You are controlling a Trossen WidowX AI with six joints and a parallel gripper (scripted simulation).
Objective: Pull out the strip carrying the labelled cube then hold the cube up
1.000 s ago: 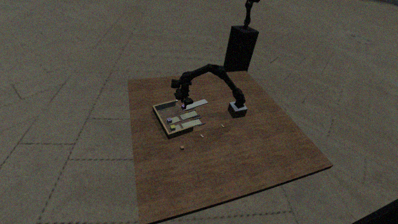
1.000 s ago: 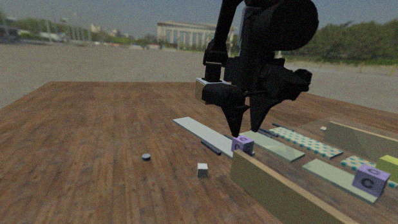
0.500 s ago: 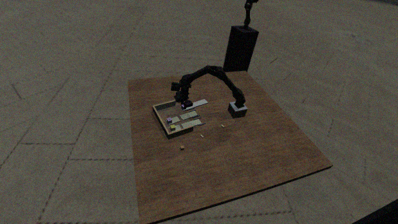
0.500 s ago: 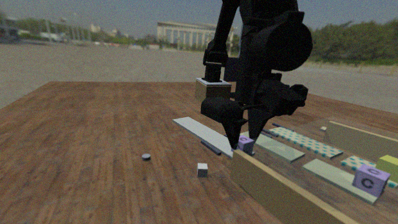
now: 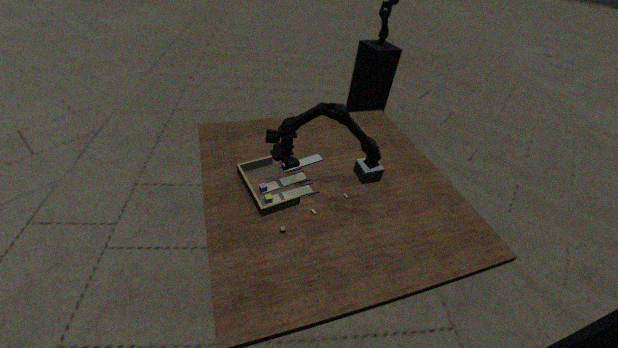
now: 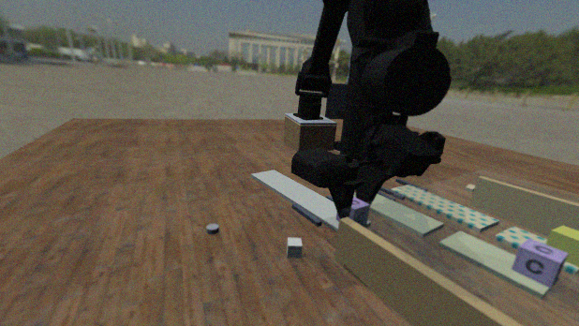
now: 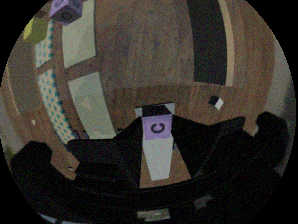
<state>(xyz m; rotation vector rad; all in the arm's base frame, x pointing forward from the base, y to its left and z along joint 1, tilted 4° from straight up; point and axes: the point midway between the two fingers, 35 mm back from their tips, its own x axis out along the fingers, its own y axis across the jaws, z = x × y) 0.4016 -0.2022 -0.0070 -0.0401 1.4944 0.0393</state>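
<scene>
Now: gripper tip 20 mm short of the cube and 110 mm to the left of it. From my gripper tip the other things lie so: disc 70 mm behind, 180 mm to the right, 10 mm below.
</scene>
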